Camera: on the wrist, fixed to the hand. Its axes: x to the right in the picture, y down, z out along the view.
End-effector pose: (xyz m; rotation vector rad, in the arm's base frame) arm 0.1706 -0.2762 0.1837 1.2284 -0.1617 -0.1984
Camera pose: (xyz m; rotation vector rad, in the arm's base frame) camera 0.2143 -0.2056 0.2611 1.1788 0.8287 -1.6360
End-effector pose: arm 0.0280 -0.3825 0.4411 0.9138 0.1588 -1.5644
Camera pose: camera 0.1398 -0.3981 0.4298 -0.6759 -0.8614 2.7619
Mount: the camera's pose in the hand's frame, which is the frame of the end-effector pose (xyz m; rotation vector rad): 0.0269 0.0986 -0.0493 0.0913 -0.0673 -1.6253
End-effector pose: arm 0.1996 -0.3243 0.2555 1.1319 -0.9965 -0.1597
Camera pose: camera 0.2159 -0.2605 0.3479 1.7806 0.0948 -1.4436
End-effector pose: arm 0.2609 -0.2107 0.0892 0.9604 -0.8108 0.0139
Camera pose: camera 0.2754 -0.1247 0.1618 1.4720 0.0996 -1.3861
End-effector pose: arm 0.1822 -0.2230 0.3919 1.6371 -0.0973 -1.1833
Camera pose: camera 0.2779 -0.2474 0.4478 -1.5683 -1.3414 2.3025
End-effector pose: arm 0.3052 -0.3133 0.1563 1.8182 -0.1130 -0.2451
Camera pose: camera 0.3476 -0.2979 0.2604 1.5792 1.3622 -1.4150
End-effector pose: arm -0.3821 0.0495 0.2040 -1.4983 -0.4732 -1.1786
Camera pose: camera -0.3113 -0.0330 0.1716 -0.8655 -1.9469 -2.2022
